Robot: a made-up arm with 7 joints.
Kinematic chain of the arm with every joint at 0, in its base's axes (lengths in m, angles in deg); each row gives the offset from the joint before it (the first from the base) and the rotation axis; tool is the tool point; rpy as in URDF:
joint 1: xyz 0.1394 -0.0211 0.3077 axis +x
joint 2: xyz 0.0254 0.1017 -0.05 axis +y
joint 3: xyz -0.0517 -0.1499 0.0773 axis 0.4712 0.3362 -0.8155
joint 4: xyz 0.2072 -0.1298 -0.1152 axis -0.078 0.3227 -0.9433
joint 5: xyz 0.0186 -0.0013 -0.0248 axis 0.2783 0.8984 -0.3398
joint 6: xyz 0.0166 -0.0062 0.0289 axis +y
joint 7: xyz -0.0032 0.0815 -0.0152 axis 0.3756 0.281 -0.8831
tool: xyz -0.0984 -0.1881 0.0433 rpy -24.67 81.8 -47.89
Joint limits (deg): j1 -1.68..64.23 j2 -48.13..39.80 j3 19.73..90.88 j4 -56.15..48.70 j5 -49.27..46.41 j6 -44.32..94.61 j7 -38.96..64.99
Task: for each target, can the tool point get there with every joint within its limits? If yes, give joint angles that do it. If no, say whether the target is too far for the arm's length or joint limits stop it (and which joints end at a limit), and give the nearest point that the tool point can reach.
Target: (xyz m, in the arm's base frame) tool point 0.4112 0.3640 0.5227
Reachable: no: joint limits stop it (at a limit: joint 1, joint 2, joint 3, joint 4, joint 6, joint 7) | nearest point 0.2517 0.2610 0.2722 | short by 0.314 m
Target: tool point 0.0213 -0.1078 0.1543
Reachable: yes | joints 39.79 30.78 30.71 1.61 -40.66 22.83 49.61
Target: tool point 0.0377 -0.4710 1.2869
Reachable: no: too far | nearest point 0.2642 -0.2620 0.5183 | short by 0.828 m
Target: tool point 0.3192 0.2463 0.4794
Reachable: no: joint limits stop it (at a limit: joint 1, joint 2, joint 3, joint 4, joint 7) | nearest point 0.2505 0.2191 0.2836 | short by 0.209 m
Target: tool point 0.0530 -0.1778 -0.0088
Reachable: yes | joints 14.57 -28.97 77.08 8.37 -23.48 11.63 -26.68
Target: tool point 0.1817 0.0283 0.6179
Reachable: no: joint limits stop it (at a limit: joint 1, joint 2, joint 3, joint 4, joint 5, joint 7) | nearest point 0.2016 -0.1295 0.4559 | short by 0.227 m
